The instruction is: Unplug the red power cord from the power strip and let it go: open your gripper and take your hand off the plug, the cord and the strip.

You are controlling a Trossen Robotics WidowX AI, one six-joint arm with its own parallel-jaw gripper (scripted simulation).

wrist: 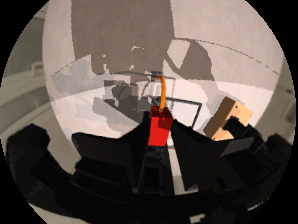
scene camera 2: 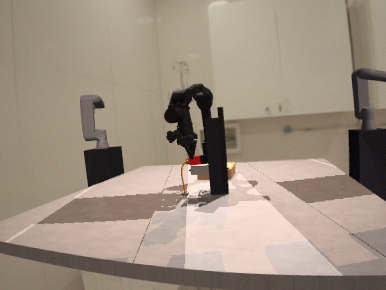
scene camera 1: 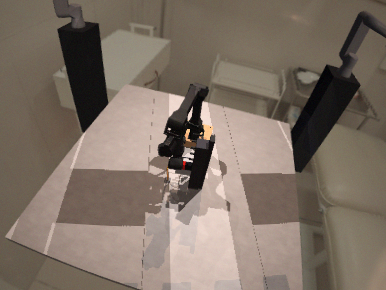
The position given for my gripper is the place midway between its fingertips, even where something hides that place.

Observation:
In view: my gripper [wrist: 160, 121] and a red plug [wrist: 161, 121].

